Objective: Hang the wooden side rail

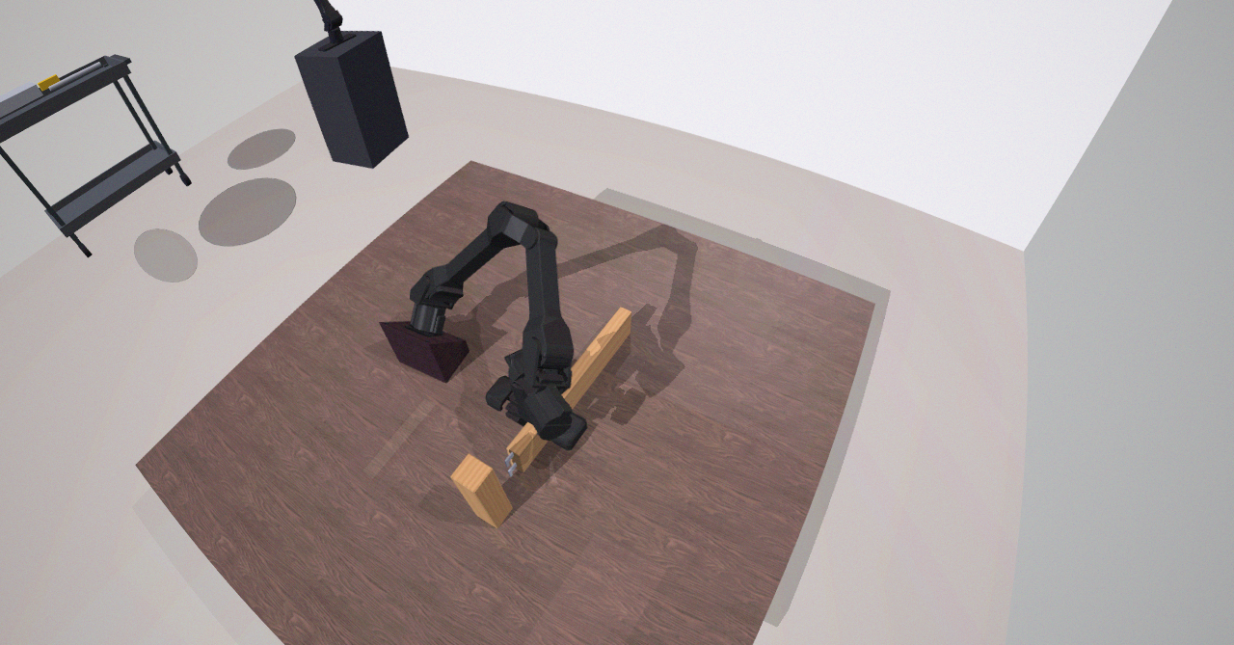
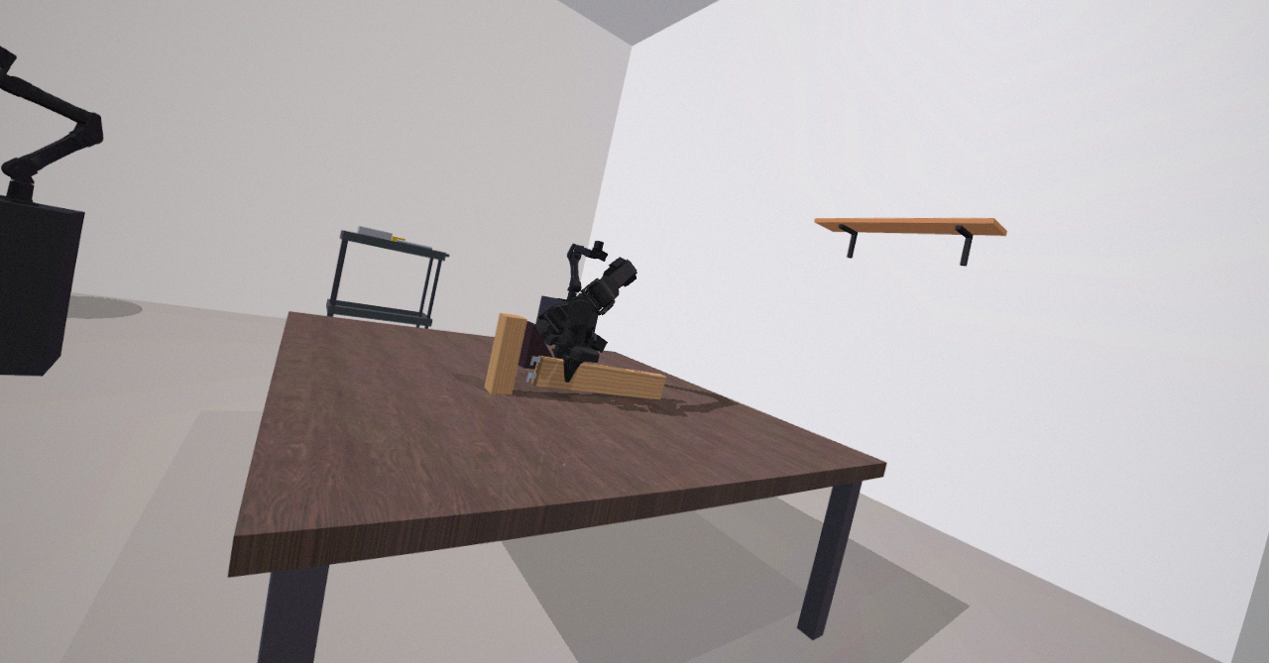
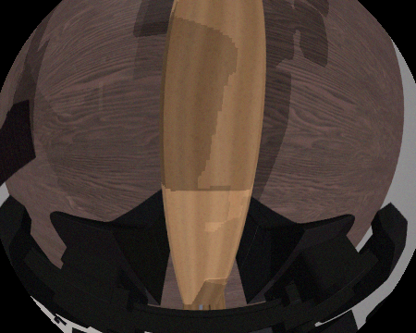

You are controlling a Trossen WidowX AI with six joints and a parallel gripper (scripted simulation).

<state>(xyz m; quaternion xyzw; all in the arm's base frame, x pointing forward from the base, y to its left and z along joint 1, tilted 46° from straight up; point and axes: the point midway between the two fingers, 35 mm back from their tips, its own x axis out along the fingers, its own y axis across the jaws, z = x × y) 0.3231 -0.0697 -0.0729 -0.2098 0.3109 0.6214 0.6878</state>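
Right now my gripper tip is 20 mm past the headboard post, 170 mm to the left of it and 50 mm below it.
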